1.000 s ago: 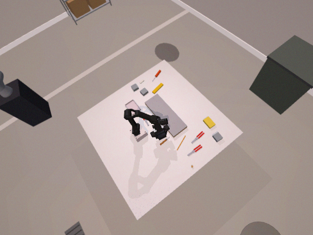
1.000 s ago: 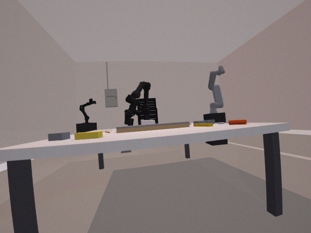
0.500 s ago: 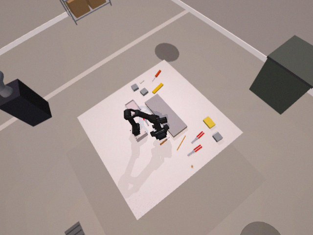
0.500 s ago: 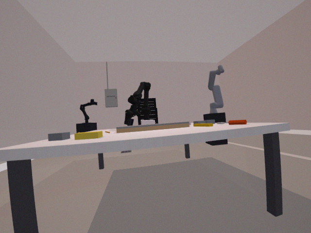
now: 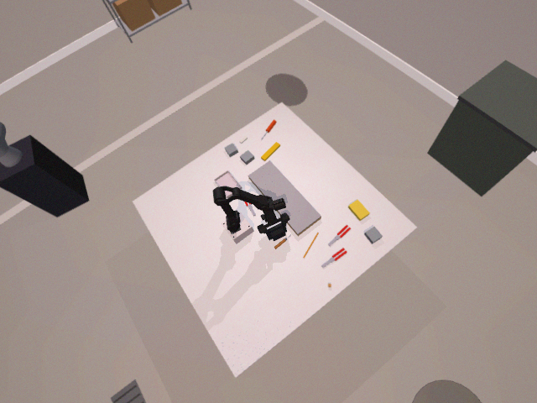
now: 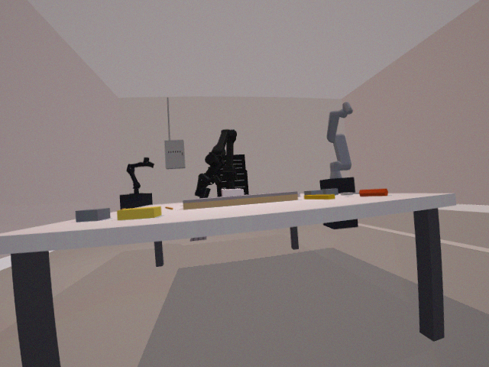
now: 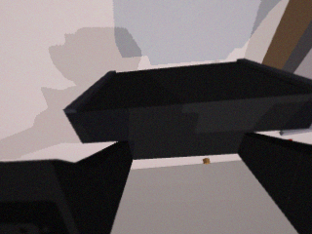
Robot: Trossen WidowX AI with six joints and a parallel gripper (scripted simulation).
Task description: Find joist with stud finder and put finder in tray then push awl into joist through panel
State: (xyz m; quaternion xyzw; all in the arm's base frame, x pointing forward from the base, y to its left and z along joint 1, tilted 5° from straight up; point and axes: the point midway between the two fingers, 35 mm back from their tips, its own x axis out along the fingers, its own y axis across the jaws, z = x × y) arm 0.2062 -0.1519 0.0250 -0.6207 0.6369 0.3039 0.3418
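The stud finder is 20 mm ahead of my gripper tip and 10 mm below it. From my gripper tip the other things lie so: orange pencil 140 mm ahead, 130 mm to the right, 80 mm below; awl 20 mm ahead, 20 mm to the right, 70 mm below; square light 30 mm ahead, 10 mm to the right.
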